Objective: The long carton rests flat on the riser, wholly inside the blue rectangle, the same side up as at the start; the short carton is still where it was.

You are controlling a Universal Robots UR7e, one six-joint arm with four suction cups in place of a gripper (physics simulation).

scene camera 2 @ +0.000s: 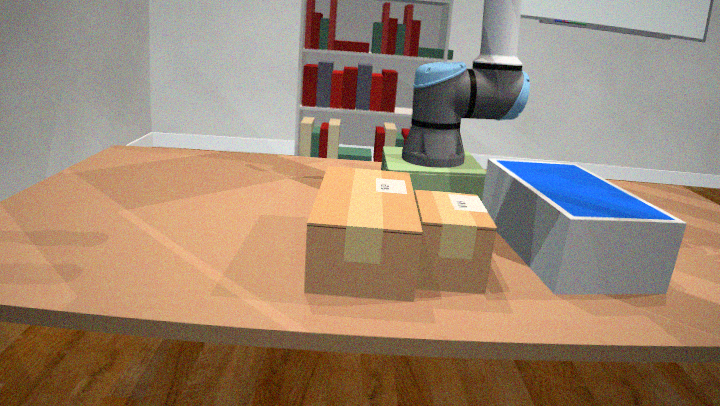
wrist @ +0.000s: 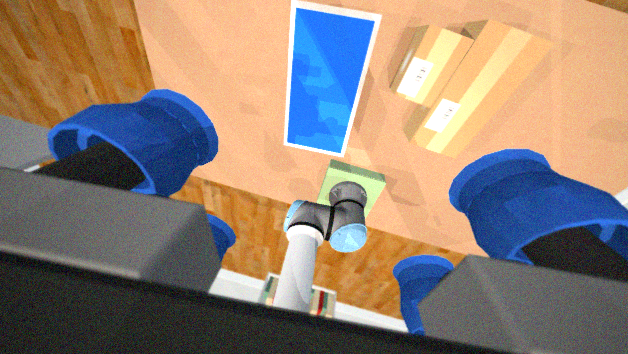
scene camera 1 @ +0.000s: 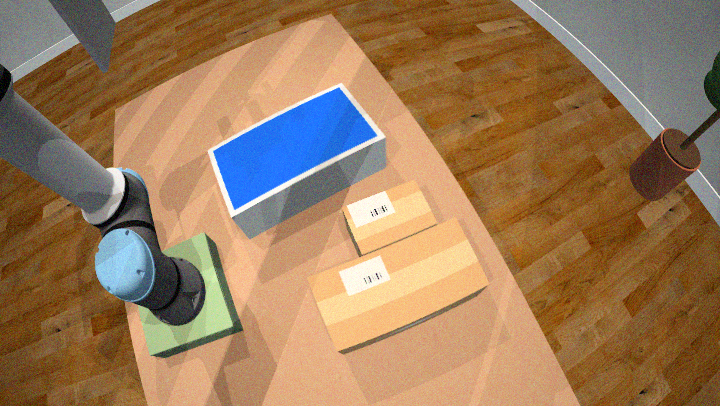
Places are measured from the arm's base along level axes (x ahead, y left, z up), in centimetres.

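Where they show: end effector, tool point: [wrist: 321,214]; arm's base, origin of the base link: [scene camera 2: 432,159] [wrist: 347,196] [scene camera 1: 176,292].
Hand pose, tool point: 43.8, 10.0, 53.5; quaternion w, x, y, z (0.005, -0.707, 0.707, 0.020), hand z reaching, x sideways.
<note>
Each offset is from my tool point to the centre of the thing, as dx, dy, dz. Level surfaces: height alone.
The long carton {-1.6, -32.1, -54.9} [scene camera 1: 403,292] [scene camera 2: 365,201] [wrist: 485,90] lies flat on the table, label and tape up. The short carton {+3.8, -19.7, -54.9} [scene camera 1: 405,210] [scene camera 2: 456,221] [wrist: 440,57] lies label up close alongside it, on the riser's side; whether they touch I cannot tell. The grey riser {-5.3, +5.5, -54.0} [scene camera 1: 312,195] [scene camera 2: 620,257] carries the blue rectangle {-5.3, +5.5, -48.1} [scene camera 1: 292,146] [scene camera 2: 589,189] [wrist: 325,80] on its top, and no carton rests on it. My gripper [wrist: 330,204] shows four blue cups in the wrist view, high above the table, with no carton on them. It does not show in the two scene views.
The arm's base stands on a green block [scene camera 1: 216,317] [scene camera 2: 433,179] [wrist: 357,172] at the table's {dz -60.1} [scene camera 1: 282,368] [scene camera 2: 166,252] edge, near one end of the riser. A bookshelf [scene camera 2: 298,126] and whiteboard [scene camera 2: 630,15] are behind. A potted plant [scene camera 1: 655,171] stands on the floor.
</note>
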